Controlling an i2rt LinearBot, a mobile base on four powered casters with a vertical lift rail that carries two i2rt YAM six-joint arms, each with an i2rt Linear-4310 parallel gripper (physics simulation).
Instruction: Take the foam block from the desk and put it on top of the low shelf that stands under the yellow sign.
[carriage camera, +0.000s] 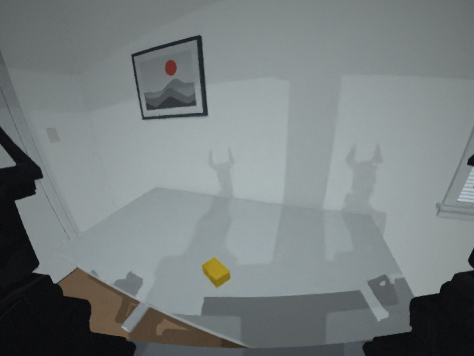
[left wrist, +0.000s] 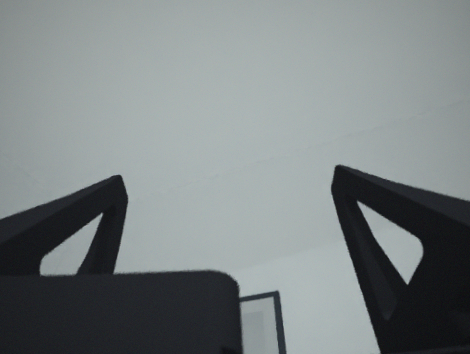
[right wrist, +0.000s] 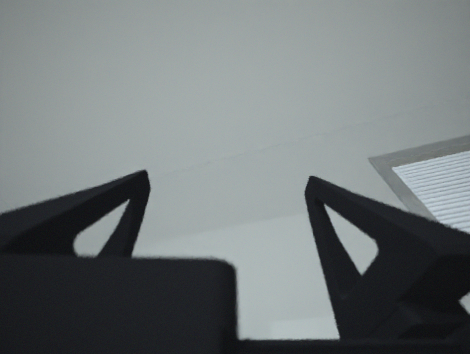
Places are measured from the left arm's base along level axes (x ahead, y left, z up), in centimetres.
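Pixels of known places: left gripper, between the fingertips: (left wrist: 229, 182); right gripper, between the fingertips: (right wrist: 229, 182).
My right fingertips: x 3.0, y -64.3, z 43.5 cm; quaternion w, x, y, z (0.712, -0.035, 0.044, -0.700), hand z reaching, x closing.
Observation:
Behind a point stands the place of what it marks.
A yellow foam block (carriage camera: 216, 272) @[x 31.5, y -21.5, z -12.4 cm] lies on the pale grey desk (carriage camera: 130, 225) @[x 63.4, y 32.7, z -16.9 cm] in the carriage view, a little left of the picture's middle and toward the desk's near part. My left gripper (left wrist: 229, 182) @[x 4.7, y 0.7, z 43.5 cm] is open and empty in the left wrist view, pointed up at the wall and ceiling. My right gripper (right wrist: 229, 182) @[x 3.0, y -64.3, z 43.5 cm] is open and empty in the right wrist view, also pointed up. Both are well away from the block. The low shelf and the yellow sign do not show in these views.
A framed picture (carriage camera: 170, 77) @[x 107.5, y 11.7, z 61.4 cm] (left wrist: 278, 320) @[x 100.4, y -9.4, z 70.4 cm] hangs on the wall behind the desk. A window (carriage camera: 466, 185) @[x 56.2, y -145.9, z 5.8 cm] (right wrist: 435, 187) @[x 53.8, y -153.2, z 96.1 cm] is at the right. Brown floor (carriage camera: 102, 312) @[x 49.3, y 75.0, z -88.9 cm] shows at the lower left, beside a white desk foot (carriage camera: 134, 318). Arm shadows fall on desk and wall.

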